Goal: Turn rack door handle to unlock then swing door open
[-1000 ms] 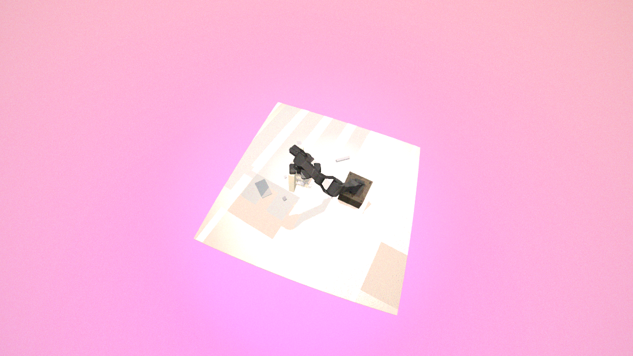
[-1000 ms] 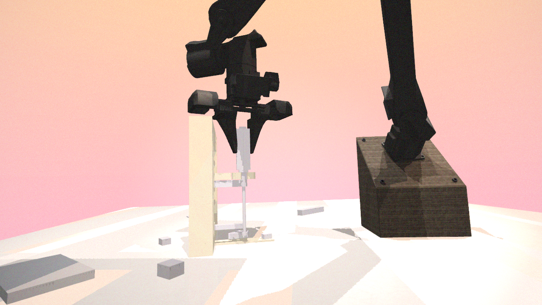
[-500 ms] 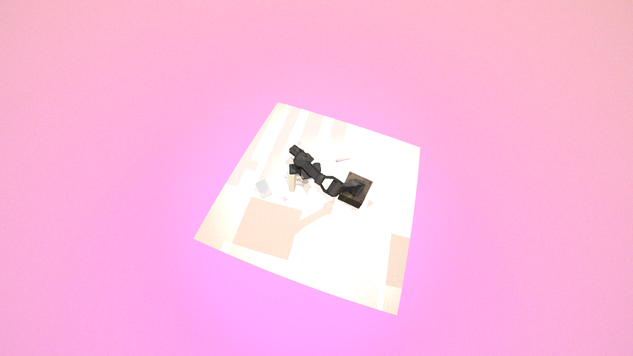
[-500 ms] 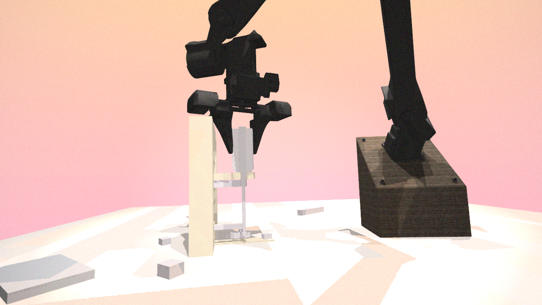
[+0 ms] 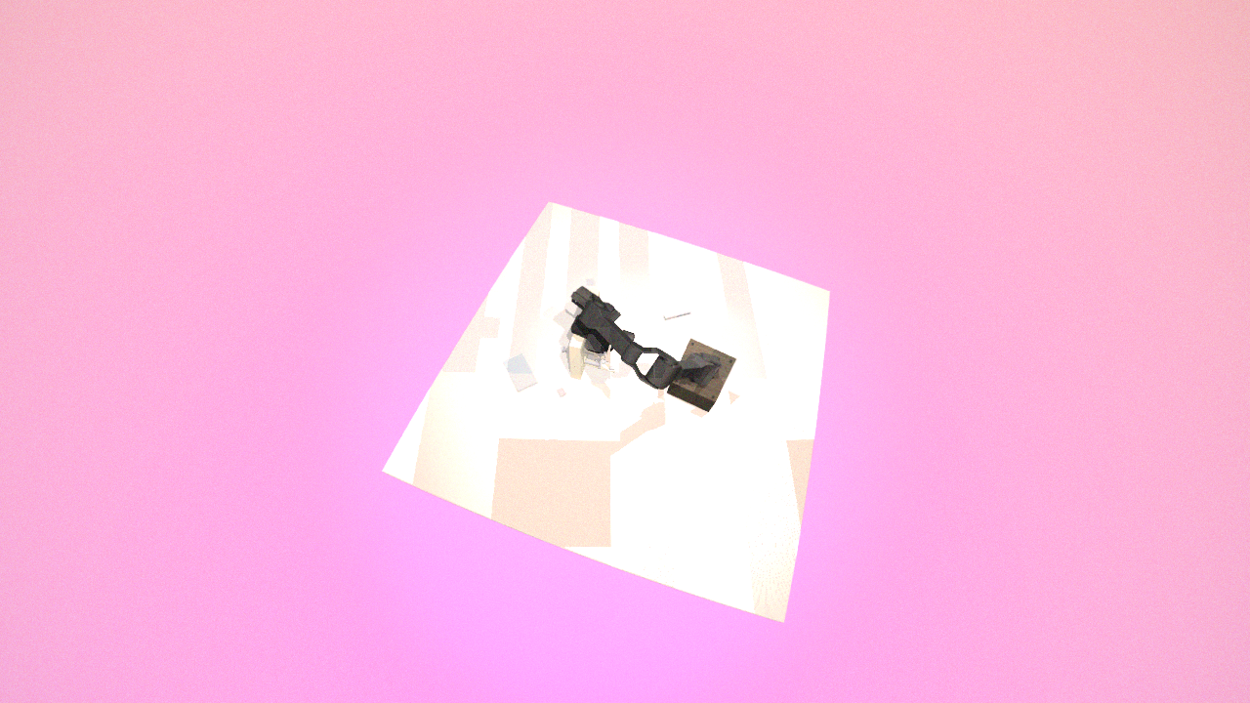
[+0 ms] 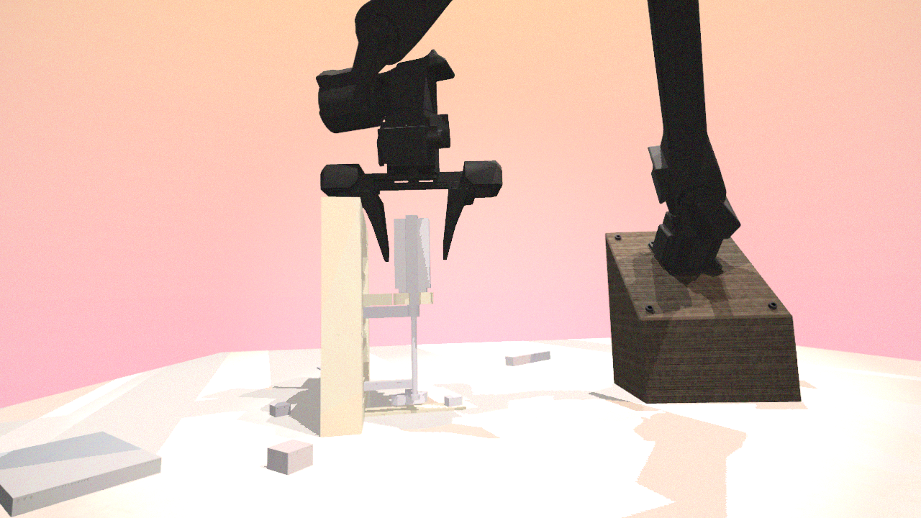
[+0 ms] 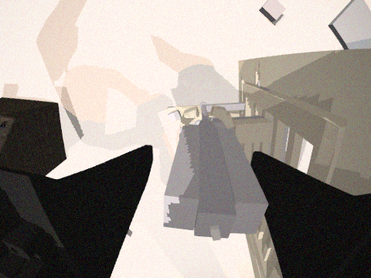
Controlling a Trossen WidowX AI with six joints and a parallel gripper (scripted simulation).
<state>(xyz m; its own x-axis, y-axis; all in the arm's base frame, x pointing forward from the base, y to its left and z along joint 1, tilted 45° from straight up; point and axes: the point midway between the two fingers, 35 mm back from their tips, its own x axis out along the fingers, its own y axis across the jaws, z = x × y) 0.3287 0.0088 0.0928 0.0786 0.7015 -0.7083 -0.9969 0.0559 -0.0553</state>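
Now: gripper tip 30 mm above the grey upright handle and 10 mm to the left of it. Round my gripper tip: flat grey slab (250 mm ahead, 150 mm below, 120 mm to the left); grey bar (330 mm to the right, 180 mm behind, 150 mm below).
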